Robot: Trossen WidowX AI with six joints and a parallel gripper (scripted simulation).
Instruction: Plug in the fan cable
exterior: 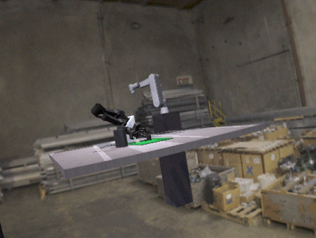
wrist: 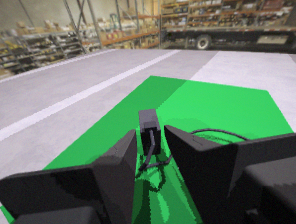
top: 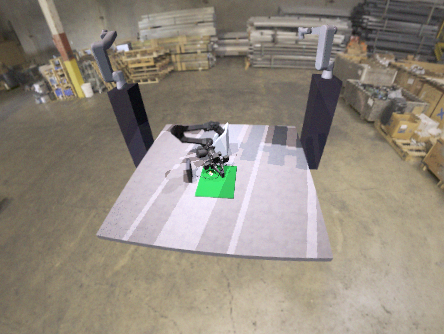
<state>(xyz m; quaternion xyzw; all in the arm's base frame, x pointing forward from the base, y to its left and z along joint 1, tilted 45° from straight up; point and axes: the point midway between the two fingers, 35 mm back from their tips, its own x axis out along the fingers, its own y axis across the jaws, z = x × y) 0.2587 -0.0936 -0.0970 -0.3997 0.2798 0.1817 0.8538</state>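
Now: gripper tip 1 cm short of the dark grey plug and 1 cm above it. The rest, counted from my gripper tip: green board: 5 cm below, 4 cm ahead, 3 cm to the right; black fan: 21 cm to the right, 3 cm above, 2 cm ahead; white fan header: 8 cm to the right, 3 cm below, 1 cm behind.
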